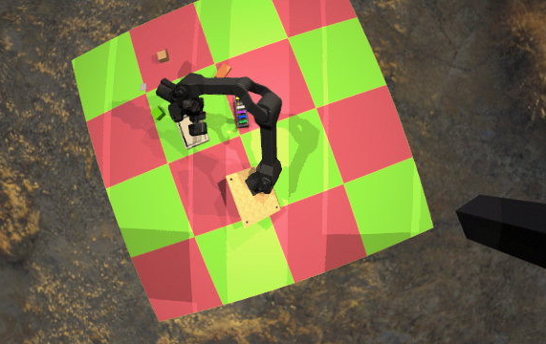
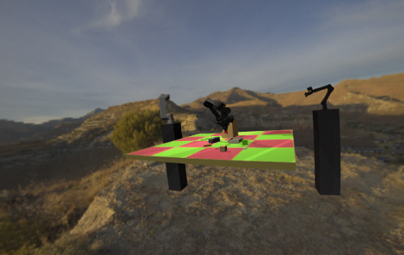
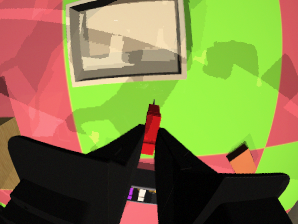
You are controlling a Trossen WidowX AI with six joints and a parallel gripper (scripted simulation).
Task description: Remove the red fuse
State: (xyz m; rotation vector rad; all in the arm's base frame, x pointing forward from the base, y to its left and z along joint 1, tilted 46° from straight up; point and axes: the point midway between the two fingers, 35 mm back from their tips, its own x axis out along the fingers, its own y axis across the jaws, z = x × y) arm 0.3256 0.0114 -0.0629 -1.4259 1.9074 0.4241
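My gripper tip is 2 cm past the white tray, 8 cm to the right of it and 10 cm above it. The rest, counted from my gripper tip: white fuse (4 cm behind, 14 cm to the right, 8 cm below); red fuse (1 cm below); purple fuse (6 cm behind, 13 cm to the right, 8 cm below).
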